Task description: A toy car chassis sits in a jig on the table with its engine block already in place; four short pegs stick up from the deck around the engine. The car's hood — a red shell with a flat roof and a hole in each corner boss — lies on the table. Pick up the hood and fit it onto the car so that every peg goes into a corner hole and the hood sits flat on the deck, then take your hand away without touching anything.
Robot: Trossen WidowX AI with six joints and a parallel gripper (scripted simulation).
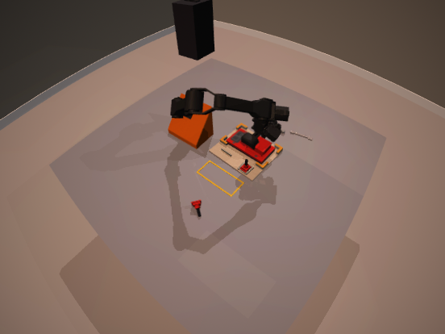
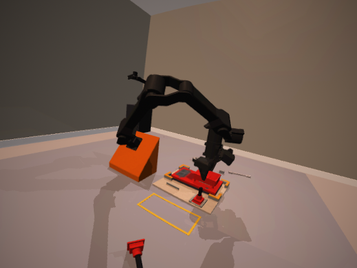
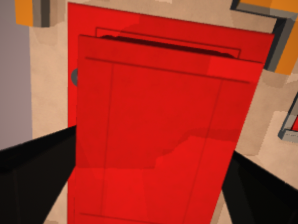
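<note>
Right now the grey engine block is 2 cm below my gripper tip. Round my gripper tip: red hood 1 cm above; small wheel 23 cm to the left, 14 cm behind, 4 cm below; thin metal rod 23 cm to the left, 12 cm ahead, 4 cm below.
</note>
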